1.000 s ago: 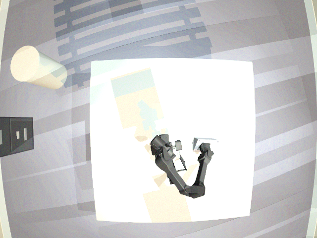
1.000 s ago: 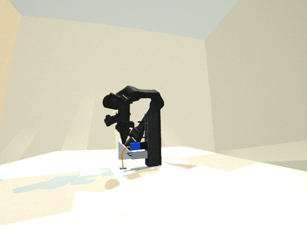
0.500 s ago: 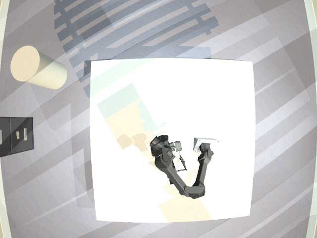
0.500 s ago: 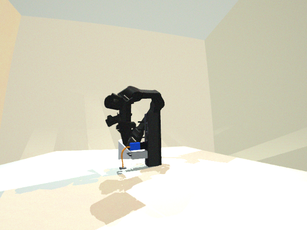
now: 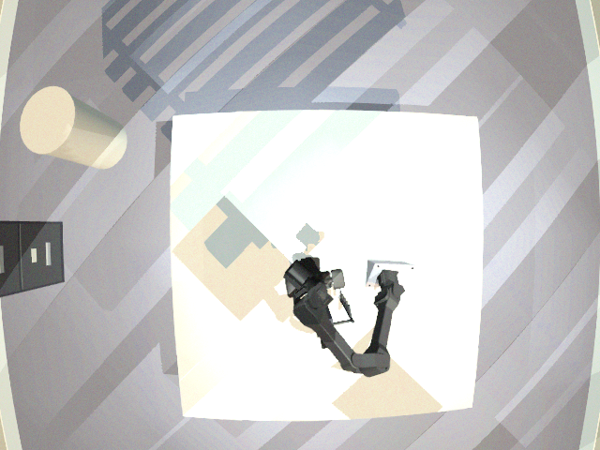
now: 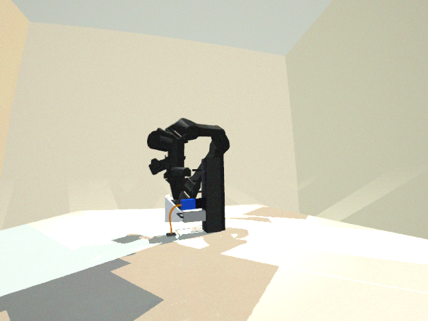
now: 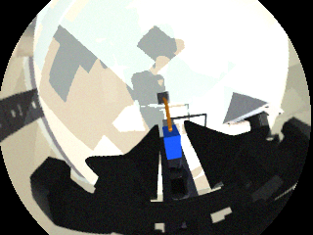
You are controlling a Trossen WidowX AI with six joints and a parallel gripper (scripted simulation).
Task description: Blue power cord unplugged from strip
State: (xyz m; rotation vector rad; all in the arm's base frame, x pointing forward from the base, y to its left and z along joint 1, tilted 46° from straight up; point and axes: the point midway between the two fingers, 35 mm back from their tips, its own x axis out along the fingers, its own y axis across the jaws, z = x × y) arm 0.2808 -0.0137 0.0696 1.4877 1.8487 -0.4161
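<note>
Right now the blue plug is 20 mm behind my gripper tip, 60 mm to the left of it and 10 mm below it.
</note>
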